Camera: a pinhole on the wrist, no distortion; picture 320 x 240 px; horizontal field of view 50.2 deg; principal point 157.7 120.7 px. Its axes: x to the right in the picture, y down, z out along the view. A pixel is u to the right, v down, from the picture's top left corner.
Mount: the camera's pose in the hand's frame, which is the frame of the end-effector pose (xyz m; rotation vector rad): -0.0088 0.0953 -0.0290 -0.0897 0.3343 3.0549
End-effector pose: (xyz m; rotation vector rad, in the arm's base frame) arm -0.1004 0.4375 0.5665 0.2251 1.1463 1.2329
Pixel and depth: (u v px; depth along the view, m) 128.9 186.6 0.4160
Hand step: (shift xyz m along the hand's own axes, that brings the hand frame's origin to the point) -0.0008 0.1056 0.3959
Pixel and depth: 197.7 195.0 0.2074
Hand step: -0.0468 0.0980 0.1812
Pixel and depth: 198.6 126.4 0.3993
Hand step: -0.0771 0.1787 0.3585
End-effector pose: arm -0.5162 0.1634 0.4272 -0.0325 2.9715 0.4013
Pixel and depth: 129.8 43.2 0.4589
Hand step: 0.0129 0.2944 0.3985
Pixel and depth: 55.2 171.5 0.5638
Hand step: 0.1251 0.1262 0.5495
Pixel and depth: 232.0 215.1 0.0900
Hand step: -0.0347 0.0919 0.0628
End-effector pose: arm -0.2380 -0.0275 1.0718 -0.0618 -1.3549 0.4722
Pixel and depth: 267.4 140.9 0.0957
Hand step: -0.0447 0.1125 0.0635
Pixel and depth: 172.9 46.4 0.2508
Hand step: -0.0286 0.2037 0.2031
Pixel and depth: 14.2 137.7 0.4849
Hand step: 0.1678 0.1651 0.4621
